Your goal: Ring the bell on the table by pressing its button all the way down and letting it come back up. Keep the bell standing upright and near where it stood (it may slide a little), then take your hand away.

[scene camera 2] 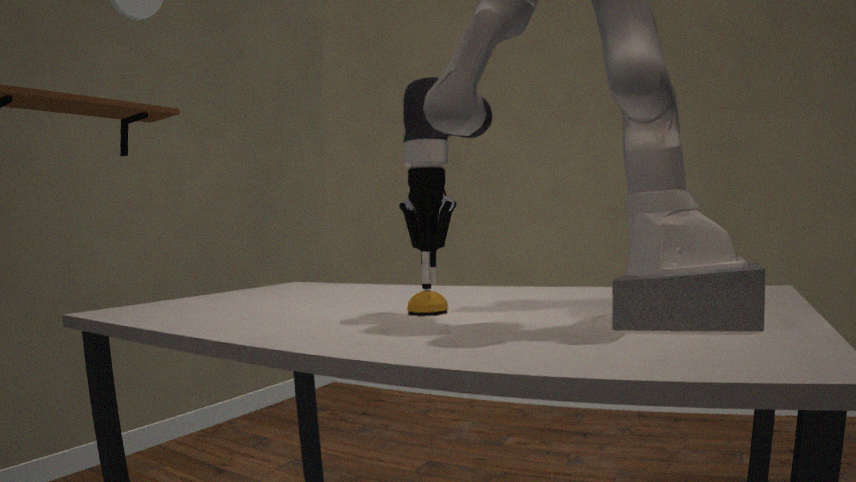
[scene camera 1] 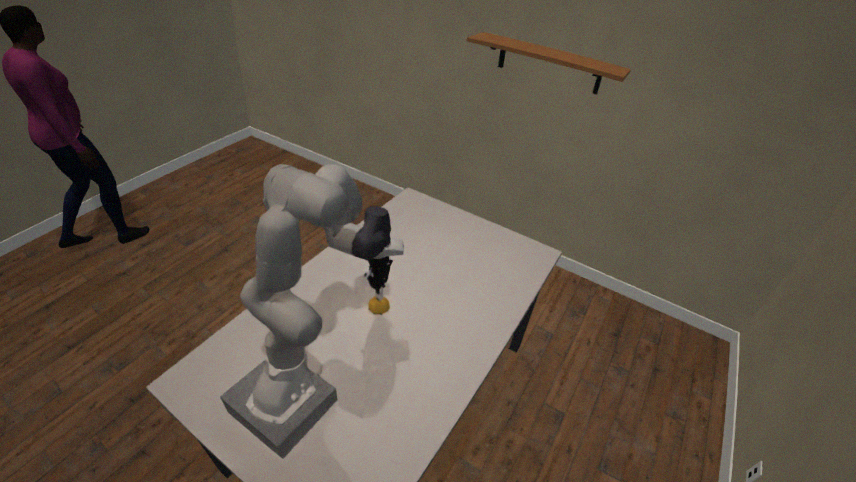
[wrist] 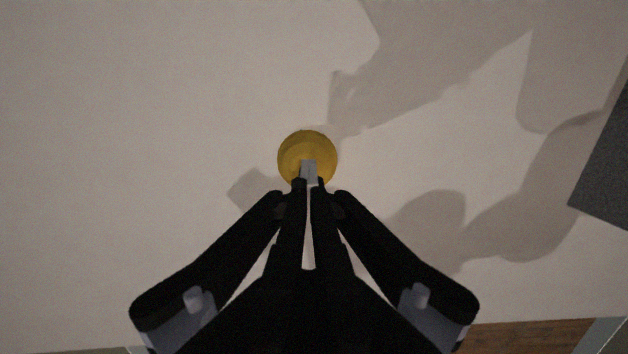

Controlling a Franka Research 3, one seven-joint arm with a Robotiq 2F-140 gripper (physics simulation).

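Observation:
The bell, a yellow dome (scene camera 1: 378, 306) (scene camera 2: 427, 303) (wrist: 321, 145) on a thin black base, stands upright on the white table (scene camera 1: 473, 263) (scene camera 2: 539, 371) (wrist: 125, 125). My gripper (scene camera 1: 379, 293) (scene camera 2: 426, 286) (wrist: 308, 170) is shut with nothing between its fingers. It points straight down over the middle of the dome. In scene camera 2 a small light bit of the button shows between the fingertips and the dome top; whether the tips touch it I cannot tell. In the wrist view the fingertips cover the button.
The arm's grey base block (scene camera 1: 278, 413) (scene camera 2: 688, 299) (wrist: 607, 165) stands on the same table. A wooden shelf (scene camera 1: 548, 55) (scene camera 2: 89, 104) is fixed to the wall. A person in a pink top (scene camera 1: 44, 98) stands on the floor beyond the table, at the left of scene camera 1.

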